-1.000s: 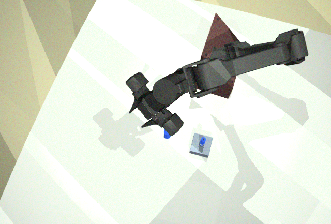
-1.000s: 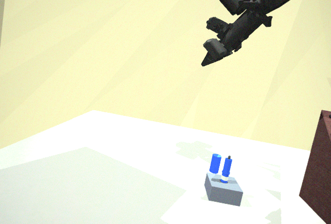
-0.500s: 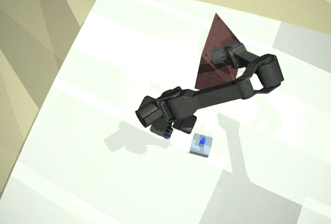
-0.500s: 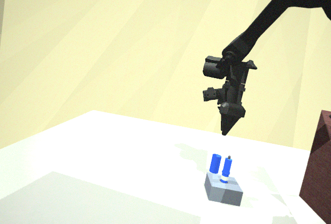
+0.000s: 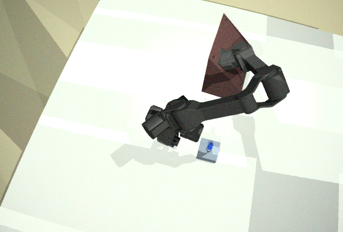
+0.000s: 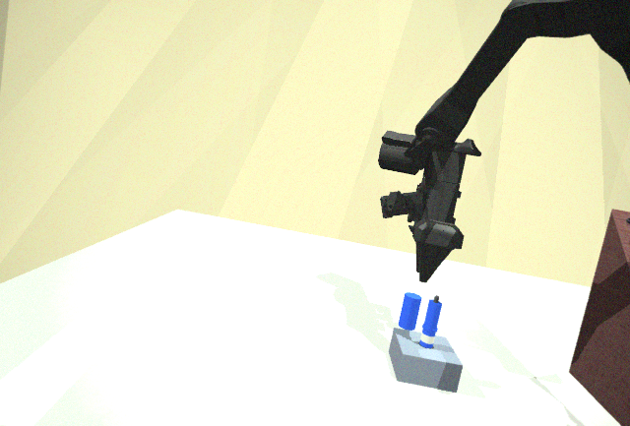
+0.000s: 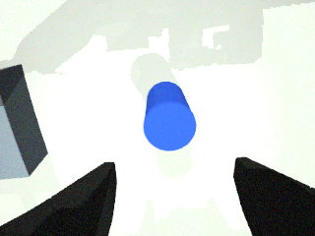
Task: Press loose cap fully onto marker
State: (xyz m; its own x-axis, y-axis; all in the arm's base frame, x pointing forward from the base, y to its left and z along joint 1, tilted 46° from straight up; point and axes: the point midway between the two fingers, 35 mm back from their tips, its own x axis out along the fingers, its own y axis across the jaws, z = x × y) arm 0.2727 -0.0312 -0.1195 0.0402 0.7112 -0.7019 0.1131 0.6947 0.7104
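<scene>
My gripper tip is 1 cm short of the blue cap and 6 cm above it. From my gripper tip the other things lie so: grey holder block (1 cm ahead, 14 cm to the left, 7 cm below).
</scene>
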